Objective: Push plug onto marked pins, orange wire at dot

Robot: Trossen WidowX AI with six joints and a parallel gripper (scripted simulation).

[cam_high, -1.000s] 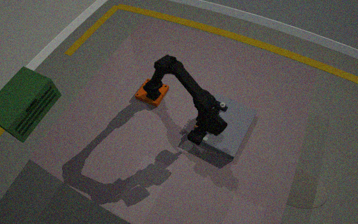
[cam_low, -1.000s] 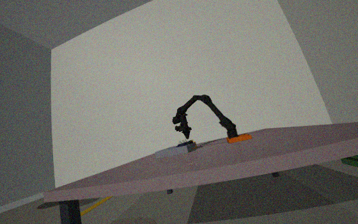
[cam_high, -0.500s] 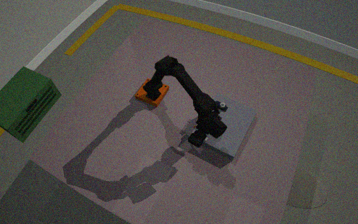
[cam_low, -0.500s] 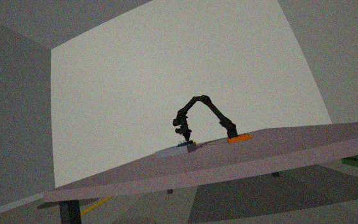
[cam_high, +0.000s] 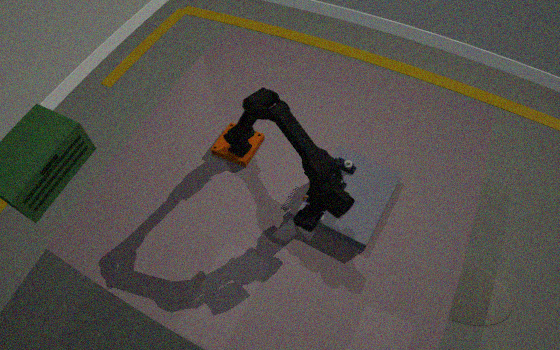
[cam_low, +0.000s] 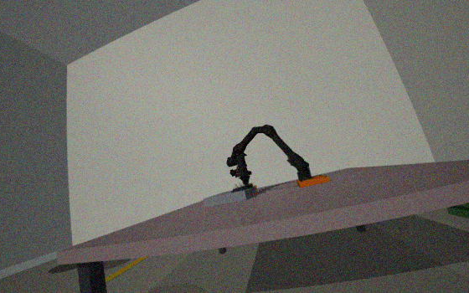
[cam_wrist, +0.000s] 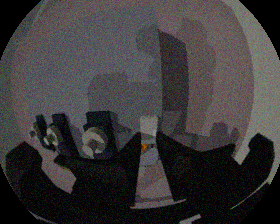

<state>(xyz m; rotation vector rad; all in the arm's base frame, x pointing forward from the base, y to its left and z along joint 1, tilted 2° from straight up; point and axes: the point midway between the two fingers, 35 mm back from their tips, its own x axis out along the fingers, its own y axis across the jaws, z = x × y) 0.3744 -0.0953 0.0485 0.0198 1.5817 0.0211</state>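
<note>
My gripper tip is 120 mm to the right of the red band, 60 mm past it and 20 mm below it. From my gripper tip the other things lie so: grey printed holder 140 mm to the left, 90 mm ahead, 30 mm below.
</note>
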